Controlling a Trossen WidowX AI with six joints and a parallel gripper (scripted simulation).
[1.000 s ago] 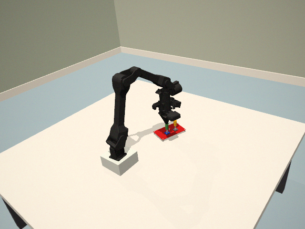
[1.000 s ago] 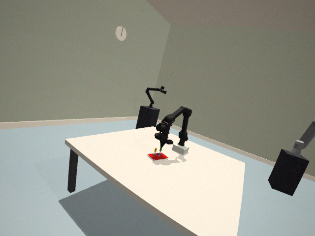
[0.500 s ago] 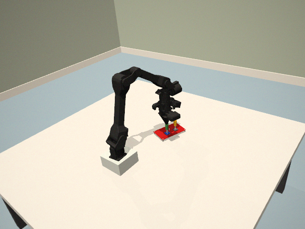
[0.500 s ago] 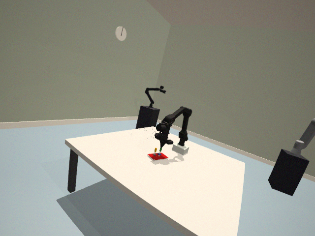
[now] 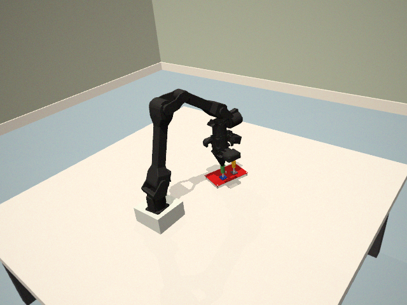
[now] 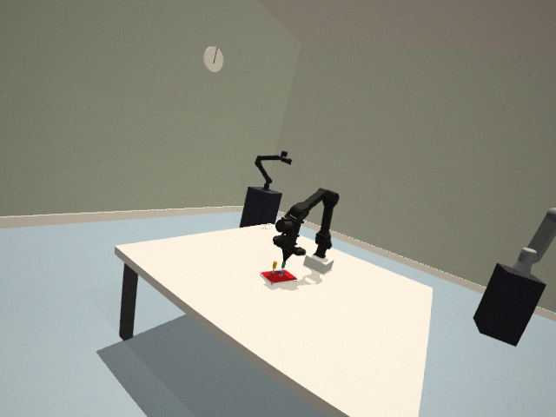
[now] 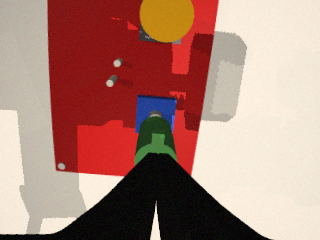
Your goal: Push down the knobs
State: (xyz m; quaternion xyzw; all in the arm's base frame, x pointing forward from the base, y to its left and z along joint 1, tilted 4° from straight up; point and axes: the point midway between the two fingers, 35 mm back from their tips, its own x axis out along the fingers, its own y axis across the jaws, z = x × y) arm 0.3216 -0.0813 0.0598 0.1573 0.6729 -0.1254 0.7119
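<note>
Now: gripper tip 5 cm short of the orange knob, 2 cm to the left of it and 2 cm above it. Also, from my gripper tip: green knob (1 cm below).
</note>
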